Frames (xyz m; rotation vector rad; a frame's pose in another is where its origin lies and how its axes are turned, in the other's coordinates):
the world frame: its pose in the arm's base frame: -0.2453 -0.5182 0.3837 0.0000 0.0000 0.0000
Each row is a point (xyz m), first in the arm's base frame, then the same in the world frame.
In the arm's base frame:
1: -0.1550 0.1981 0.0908
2: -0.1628 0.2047 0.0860
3: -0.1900 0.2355 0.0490
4: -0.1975 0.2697 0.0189
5: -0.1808 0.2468 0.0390
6: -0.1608 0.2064 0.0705
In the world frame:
1: 0.0903 0.7163 -0.2929
2: 0.0825 0.7229 -0.2977
3: 0.0553 0.7537 -0.3347
4: 0.0478 0.7879 -0.3648
5: 0.0645 0.7650 -0.3447
6: 0.0845 0.7246 -0.3132

